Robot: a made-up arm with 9 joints. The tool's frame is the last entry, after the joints.
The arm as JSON. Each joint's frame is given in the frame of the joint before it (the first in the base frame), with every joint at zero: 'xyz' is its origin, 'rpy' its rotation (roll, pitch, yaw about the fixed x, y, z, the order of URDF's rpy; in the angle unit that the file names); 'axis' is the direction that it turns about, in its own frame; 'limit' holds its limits. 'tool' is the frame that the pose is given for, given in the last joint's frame.
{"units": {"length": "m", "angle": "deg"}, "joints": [
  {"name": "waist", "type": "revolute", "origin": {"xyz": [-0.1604, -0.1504, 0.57], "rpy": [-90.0, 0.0, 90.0]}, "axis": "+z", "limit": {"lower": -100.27, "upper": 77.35}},
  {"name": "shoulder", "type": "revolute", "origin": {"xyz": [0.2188, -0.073, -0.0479], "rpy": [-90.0, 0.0, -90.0]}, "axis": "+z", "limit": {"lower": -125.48, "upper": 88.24}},
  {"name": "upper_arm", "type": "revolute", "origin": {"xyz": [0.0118, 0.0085, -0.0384], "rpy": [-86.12, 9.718, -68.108]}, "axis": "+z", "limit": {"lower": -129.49, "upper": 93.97}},
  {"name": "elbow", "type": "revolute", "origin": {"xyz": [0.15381, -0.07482, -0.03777], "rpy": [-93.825, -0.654, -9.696]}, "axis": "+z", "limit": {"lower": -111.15, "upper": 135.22}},
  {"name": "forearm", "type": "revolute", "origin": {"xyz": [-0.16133, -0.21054, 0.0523], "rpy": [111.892, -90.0, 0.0]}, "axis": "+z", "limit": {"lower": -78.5, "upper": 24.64}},
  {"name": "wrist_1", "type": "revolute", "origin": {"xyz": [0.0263, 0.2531, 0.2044], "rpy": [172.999, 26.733, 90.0]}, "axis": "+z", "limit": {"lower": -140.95, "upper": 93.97}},
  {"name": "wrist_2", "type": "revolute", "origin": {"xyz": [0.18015, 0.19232, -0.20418], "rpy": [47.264, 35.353, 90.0]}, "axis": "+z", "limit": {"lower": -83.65, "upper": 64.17}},
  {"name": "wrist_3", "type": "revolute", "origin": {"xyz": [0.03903, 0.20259, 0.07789], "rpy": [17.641, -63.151, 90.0]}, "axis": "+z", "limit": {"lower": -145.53, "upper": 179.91}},
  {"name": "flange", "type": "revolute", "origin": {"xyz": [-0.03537, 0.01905, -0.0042], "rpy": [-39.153, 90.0, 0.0]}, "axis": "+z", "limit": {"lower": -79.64, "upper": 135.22}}
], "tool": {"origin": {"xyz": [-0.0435, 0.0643, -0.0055], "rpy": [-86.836, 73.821, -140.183]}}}
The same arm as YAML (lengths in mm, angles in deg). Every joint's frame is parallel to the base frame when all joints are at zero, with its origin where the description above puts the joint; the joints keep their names.
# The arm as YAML. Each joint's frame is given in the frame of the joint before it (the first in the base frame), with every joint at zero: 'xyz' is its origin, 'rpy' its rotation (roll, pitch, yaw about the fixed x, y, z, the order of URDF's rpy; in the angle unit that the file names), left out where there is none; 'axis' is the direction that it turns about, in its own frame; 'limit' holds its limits. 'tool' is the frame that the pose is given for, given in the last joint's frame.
units:
  length: mm
  angle: deg
joints:
  - name: waist
    type: revolute
    origin:
      xyz: [-160.4, -150.4, 570.0]
    axis: "-x"
    limit:
      lower: -100.27
      upper: 77.35
  - name: shoulder
    type: revolute
    origin:
      xyz: [47.9, 218.8, 73.0]
    axis: "+y"
    limit:
      lower: -125.48
      upper: 88.24
  - name: upper_arm
    type: revolute
    origin:
      xyz: [8.5, -38.4, 11.8]
    axis: [0.361407, 0.066701, 0.930019]
    limit:
      lower: -129.49
      upper: 93.97
  - name: elbow
    type: revolute
    origin:
      xyz: [-167.9, 45.1, 21.4]
    axis: "-y"
    limit:
      lower: -111.15
      upper: 135.22
  - name: forearm
    type: revolute
    origin:
      xyz: [228.2, -52.3, 135.2]
    axis: "+z"
    limit:
      lower: -78.5
      upper: 24.64
  - name: wrist_1
    type: revolute
    origin:
      xyz: [253.1, -26.3, 204.4]
    axis: [-0.446477, -0.121894, -0.886454]
    limit:
      lower: -140.95
      upper: 93.97
  - name: wrist_2
    type: revolute
    origin:
      xyz: [262.6, -166.0, 120.9]
    axis: [0.430394, -0.457194, -0.77829]
    limit:
      lower: -83.65
      upper: 64.17
  - name: wrist_3
    type: revolute
    origin:
      xyz: [-126.9, -164.7, -73.5]
    axis: "+x"
    limit:
      lower: -145.53
      upper: 179.91
  - name: flange
    type: revolute
    origin:
      xyz: [-4.2, 37.1, 15.4]
    axis: "-z"
    limit:
      lower: -79.64
      upper: 135.22
tool:
  origin:
    xyz: [43.5, 64.3, 5.5]
    rpy: [93.16, -73.82, -39.82]

